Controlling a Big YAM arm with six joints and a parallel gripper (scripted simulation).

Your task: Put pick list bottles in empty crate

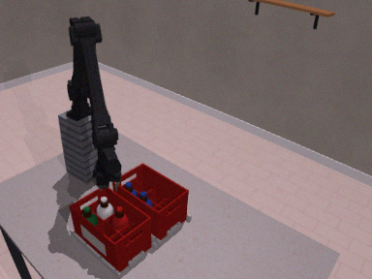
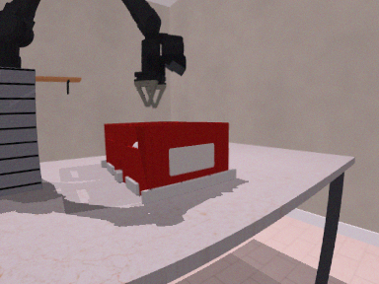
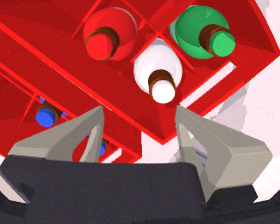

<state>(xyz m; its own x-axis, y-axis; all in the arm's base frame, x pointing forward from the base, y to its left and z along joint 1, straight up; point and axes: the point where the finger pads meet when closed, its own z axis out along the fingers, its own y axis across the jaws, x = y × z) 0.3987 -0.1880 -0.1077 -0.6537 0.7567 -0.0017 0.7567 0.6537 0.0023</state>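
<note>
Right now the green-label bottle is 4 cm behind my hand, 9 cm to the right of it and 15 cm below it. Round my hand: blue bottle (3 cm behind, 13 cm to the left, 15 cm below); white-label bottle (3 cm behind, 15 cm below); red-label bottle (5 cm ahead, 15 cm below).
</note>
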